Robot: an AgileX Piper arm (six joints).
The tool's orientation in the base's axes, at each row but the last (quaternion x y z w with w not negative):
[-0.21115 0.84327 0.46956 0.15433]
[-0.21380 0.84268 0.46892 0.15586]
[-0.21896 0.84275 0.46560 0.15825]
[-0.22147 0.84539 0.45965 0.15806]
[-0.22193 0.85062 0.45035 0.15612]
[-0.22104 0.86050 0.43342 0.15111]
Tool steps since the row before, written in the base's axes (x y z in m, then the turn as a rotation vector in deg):
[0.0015 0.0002 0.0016 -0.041 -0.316 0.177]
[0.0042 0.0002 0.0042 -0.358 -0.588 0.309]
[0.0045 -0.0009 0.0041 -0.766 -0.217 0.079]
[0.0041 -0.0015 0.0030 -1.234 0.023 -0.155]
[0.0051 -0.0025 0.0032 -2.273 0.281 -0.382]
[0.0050 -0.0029 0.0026 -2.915 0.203 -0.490]
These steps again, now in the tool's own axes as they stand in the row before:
[-0.0021 0.0005 -0.0006 0.021 0.001 -0.364]
[-0.0056 0.0010 -0.0017 0.291 0.129 -0.684]
[-0.0056 0.0002 -0.0026 0.665 0.350 -0.274]
[-0.0046 -0.0007 -0.0026 1.119 0.543 0.023]
[-0.0052 -0.0017 -0.0035 2.050 1.051 0.294]
[-0.0047 -0.0023 -0.0035 2.668 1.265 0.249]

